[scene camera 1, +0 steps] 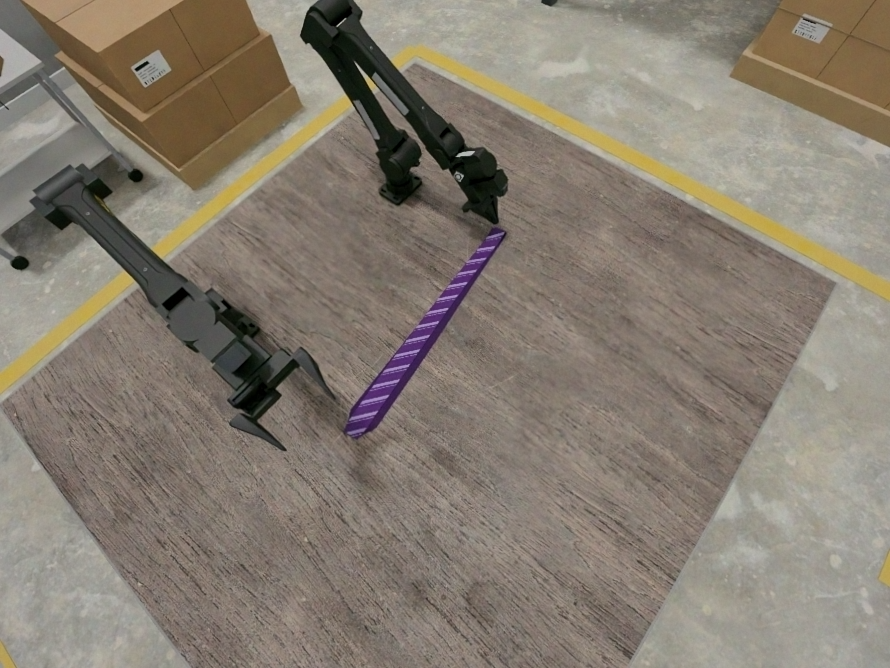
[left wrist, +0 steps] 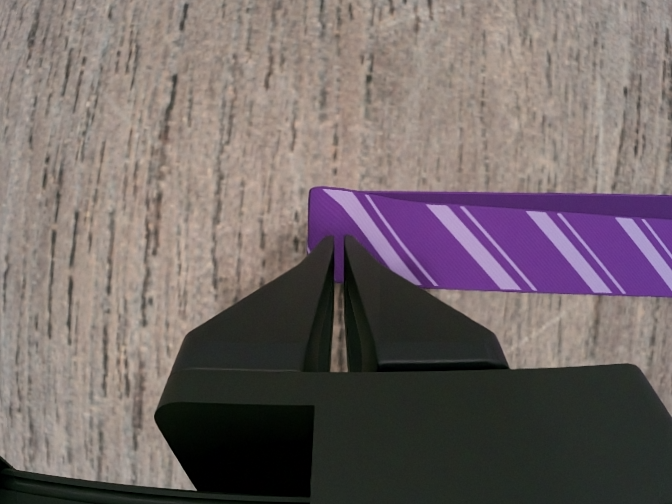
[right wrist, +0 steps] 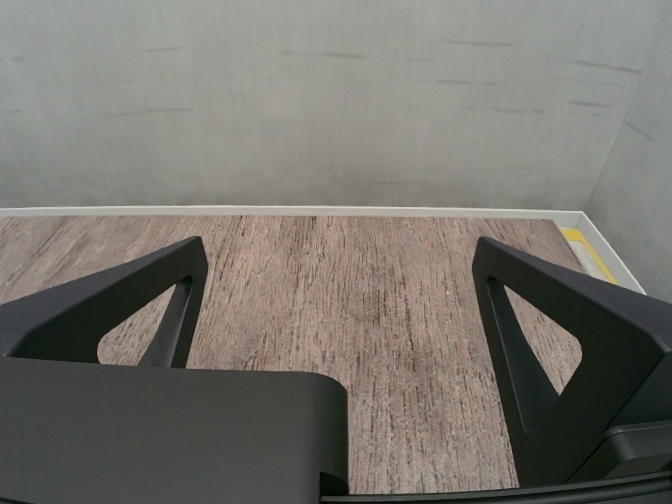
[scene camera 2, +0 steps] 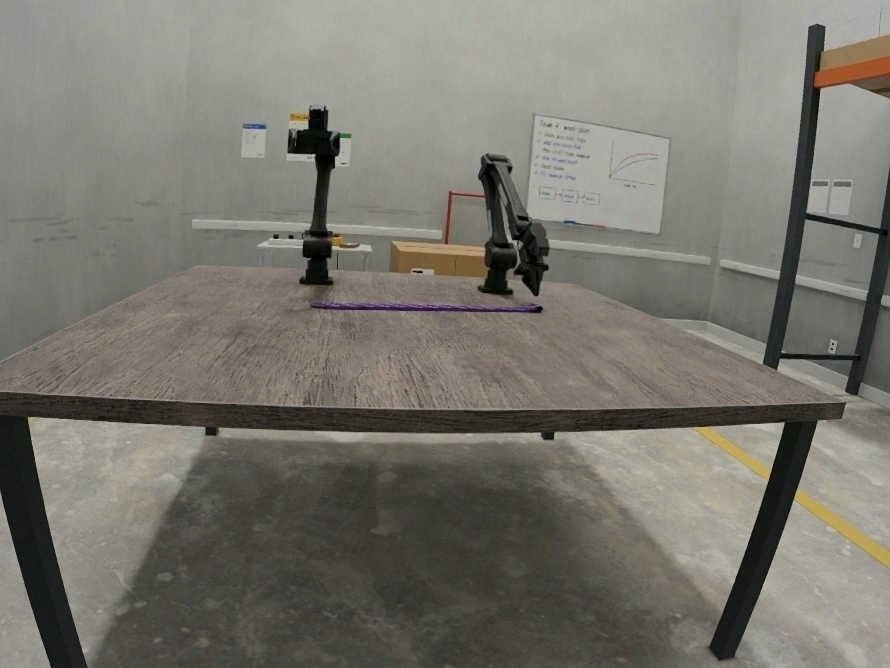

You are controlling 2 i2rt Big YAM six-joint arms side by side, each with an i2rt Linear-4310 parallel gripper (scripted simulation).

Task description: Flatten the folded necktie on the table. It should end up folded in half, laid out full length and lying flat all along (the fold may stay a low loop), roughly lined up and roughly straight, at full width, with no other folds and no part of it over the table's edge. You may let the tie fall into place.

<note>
The pictures show: my left gripper, my right gripper and a purple striped necktie.
My right gripper shows as well in the right wrist view and in scene camera 2.
</note>
